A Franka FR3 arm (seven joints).
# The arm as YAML. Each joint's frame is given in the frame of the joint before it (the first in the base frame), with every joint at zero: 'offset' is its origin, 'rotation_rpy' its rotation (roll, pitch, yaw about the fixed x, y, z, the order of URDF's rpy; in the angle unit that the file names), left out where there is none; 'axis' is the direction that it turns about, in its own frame. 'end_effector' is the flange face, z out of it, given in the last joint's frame.
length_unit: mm
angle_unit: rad
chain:
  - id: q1
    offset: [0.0, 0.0, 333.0]
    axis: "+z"
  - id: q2
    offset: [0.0, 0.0, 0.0]
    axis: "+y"
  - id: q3
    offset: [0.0, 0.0, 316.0]
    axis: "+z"
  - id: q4
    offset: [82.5, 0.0, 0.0]
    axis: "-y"
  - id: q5
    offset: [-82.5, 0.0, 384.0]
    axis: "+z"
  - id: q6
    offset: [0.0, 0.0, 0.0]
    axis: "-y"
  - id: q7
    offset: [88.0, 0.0, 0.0]
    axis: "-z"
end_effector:
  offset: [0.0, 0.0, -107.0]
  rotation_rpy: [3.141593, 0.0, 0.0]
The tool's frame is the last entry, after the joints.
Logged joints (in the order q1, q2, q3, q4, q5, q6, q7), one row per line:
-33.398, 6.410, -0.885, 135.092, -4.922, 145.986, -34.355
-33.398, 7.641, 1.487, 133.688, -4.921, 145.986, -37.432
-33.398, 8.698, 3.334, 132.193, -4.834, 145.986, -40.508
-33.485, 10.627, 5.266, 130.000, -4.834, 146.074, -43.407
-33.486, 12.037, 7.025, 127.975, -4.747, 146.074, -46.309
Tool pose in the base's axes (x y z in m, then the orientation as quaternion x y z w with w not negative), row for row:
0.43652, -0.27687, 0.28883, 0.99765, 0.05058, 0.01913, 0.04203
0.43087, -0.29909, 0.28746, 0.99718, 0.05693, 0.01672, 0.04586
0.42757, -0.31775, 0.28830, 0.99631, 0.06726, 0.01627, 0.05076
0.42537, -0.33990, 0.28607, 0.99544, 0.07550, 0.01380, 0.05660
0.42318, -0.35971, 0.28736, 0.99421, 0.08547, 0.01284, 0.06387
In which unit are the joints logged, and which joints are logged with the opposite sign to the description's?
The joints are logged in degrees. Opposite sign: q3, q4.
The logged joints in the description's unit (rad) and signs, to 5 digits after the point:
-0.58291, 0.11188, 0.01545, -2.35780, -0.08591, 2.54794, -0.59961
-0.58291, 0.13336, -0.02595, -2.33330, -0.08589, 2.54794, -0.65331
-0.58291, 0.15181, -0.05819, -2.30720, -0.08437, 2.54794, -0.70700
-0.58442, 0.18548, -0.09191, -2.26893, -0.08437, 2.54947, -0.75760
-0.58444, 0.21009, -0.12261, -2.23359, -0.08285, 2.54947, -0.80824

